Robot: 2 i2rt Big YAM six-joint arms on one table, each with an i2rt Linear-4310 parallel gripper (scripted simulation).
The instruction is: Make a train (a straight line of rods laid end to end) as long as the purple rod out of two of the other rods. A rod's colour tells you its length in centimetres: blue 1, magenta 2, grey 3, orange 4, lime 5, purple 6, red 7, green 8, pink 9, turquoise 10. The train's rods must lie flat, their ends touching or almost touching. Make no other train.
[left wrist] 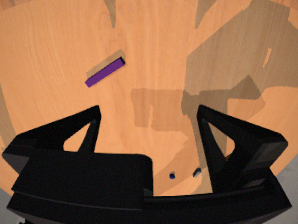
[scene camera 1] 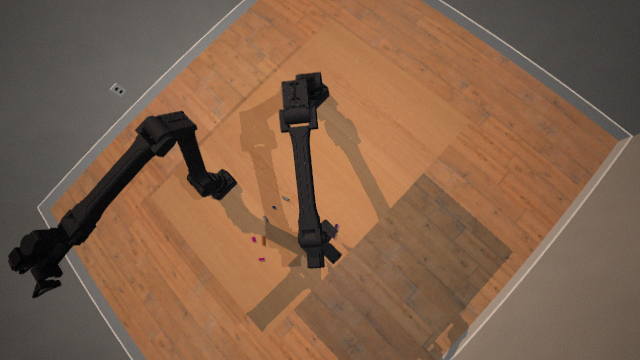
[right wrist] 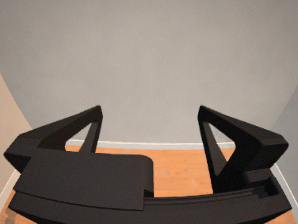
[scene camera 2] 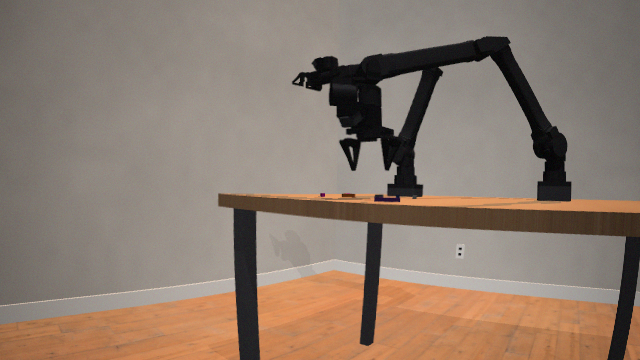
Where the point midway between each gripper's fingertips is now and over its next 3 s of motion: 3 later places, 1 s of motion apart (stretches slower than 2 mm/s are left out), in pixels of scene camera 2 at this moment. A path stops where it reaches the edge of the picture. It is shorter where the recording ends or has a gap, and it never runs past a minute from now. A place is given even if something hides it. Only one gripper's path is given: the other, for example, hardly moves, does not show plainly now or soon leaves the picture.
My left gripper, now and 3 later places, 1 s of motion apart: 369, 170; 355, 176; 350, 178; 350, 177
